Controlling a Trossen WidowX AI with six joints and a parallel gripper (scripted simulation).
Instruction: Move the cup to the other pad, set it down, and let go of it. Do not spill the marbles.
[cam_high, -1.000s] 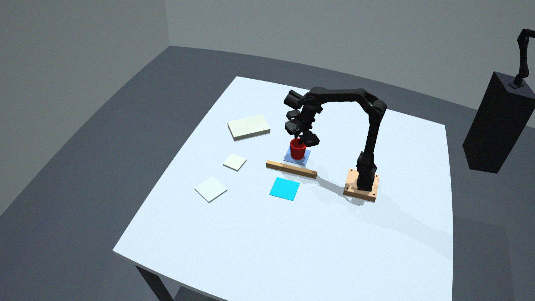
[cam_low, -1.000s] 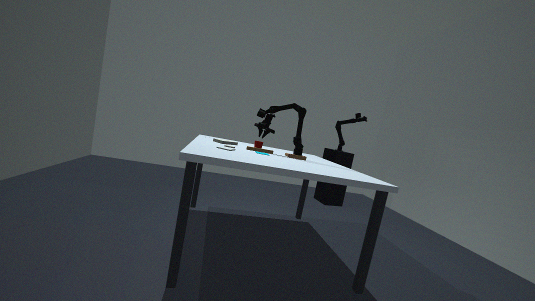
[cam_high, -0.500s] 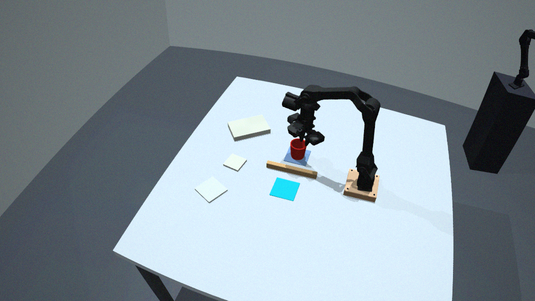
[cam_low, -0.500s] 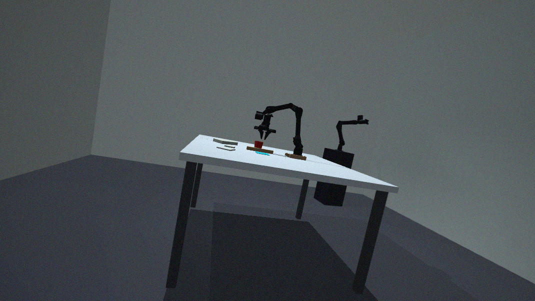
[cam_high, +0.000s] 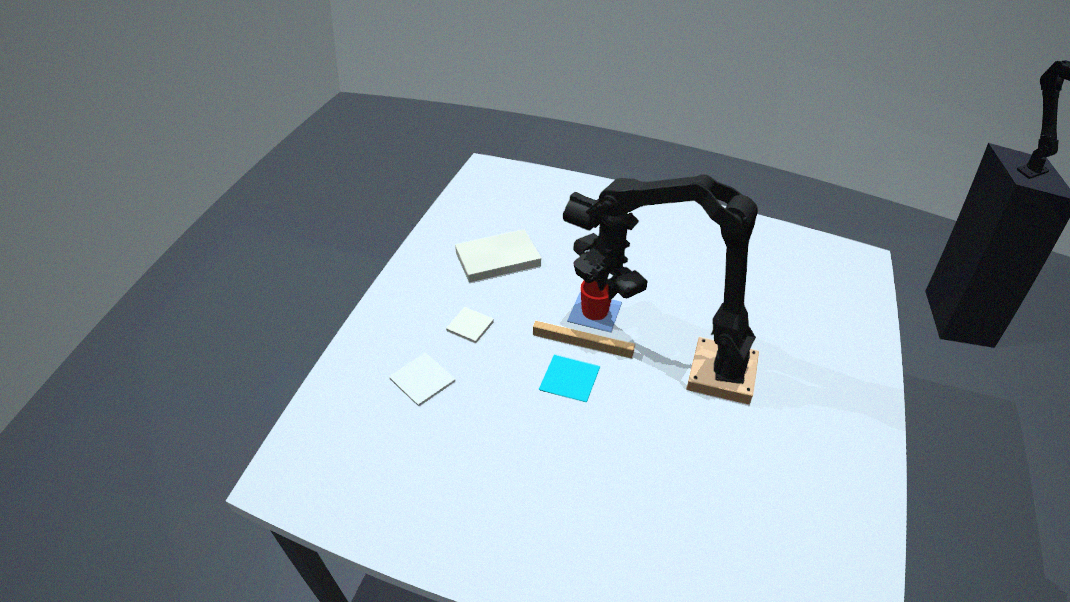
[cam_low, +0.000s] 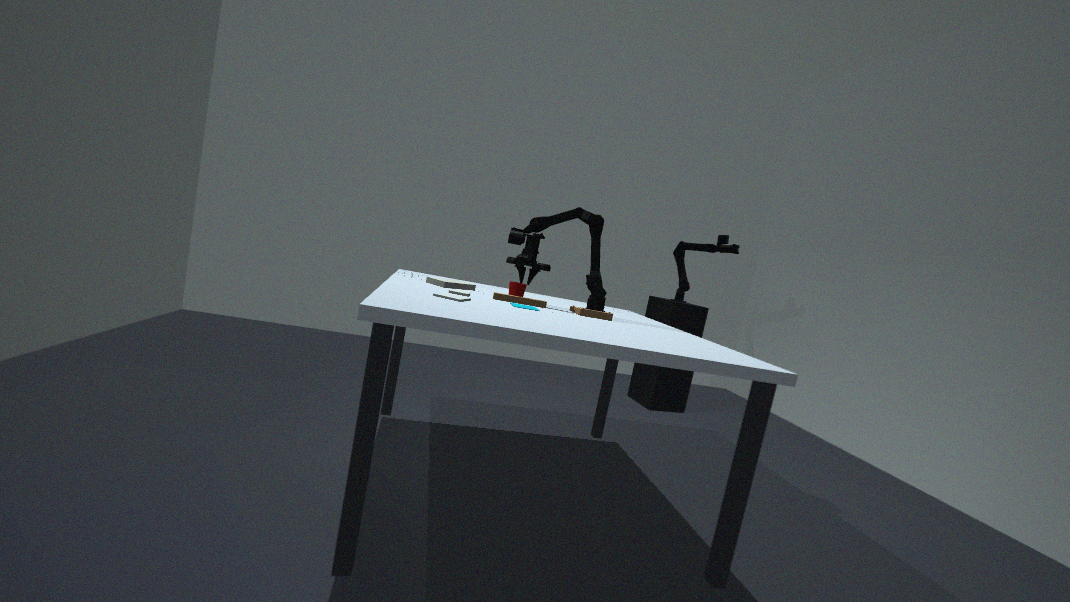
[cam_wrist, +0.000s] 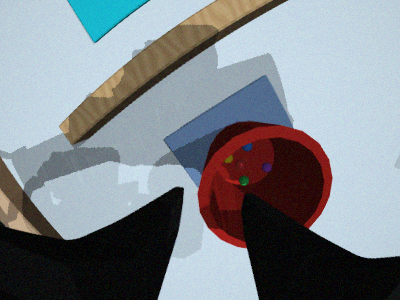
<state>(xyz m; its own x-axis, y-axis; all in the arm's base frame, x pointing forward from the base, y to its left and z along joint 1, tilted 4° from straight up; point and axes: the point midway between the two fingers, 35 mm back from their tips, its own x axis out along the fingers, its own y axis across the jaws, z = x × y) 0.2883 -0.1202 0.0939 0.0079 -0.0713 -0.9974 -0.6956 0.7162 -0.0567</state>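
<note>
Now: gripper tip 4 cm above the red cup, 2 cm to the left of it and 2 cm short of it. The rest, counted from my gripper tip: white block: 28 cm ahead, 15 cm to the right, 6 cm below; then bright cyan pad: 18 cm to the left, 8 cm below, 4 cm ahead; then wooden bar: 8 cm to the left, 7 cm below, 3 cm ahead.
</note>
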